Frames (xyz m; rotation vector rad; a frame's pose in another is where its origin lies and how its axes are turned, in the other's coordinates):
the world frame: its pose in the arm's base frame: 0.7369 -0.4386 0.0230 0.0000 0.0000 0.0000
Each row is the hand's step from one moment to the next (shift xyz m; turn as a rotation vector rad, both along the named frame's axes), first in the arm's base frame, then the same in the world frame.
Working: the arm's base frame: its pose in the world frame: -0.7369 0.4386 -0.0230 0.0000 0.0000 0.0000

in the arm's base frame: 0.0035 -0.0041 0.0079 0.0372 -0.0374 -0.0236
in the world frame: 0.0035 -0.0041 0.0079 0.0372 -0.0374 -0.0236
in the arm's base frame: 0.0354 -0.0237 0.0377 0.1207 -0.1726 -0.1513
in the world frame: 0.0354 -0.0237 0.0377 0.1207 -0.1726 -0.1513
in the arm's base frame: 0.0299 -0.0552 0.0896 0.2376 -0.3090 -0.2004
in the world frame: 0.0299 -0.0552 0.0896 0.2376 -0.3090 -0.2004
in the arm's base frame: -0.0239 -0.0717 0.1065 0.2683 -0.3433 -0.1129
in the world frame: -0.0239 -0.0717 0.1065 0.2683 -0.3433 -0.1129
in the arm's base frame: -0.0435 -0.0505 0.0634 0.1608 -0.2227 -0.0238
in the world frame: -0.0435 -0.0505 0.0634 0.1608 -0.2227 -0.0238
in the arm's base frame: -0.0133 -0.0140 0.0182 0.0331 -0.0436 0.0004
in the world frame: -0.0133 -0.0140 0.0182 0.0331 -0.0436 0.0004
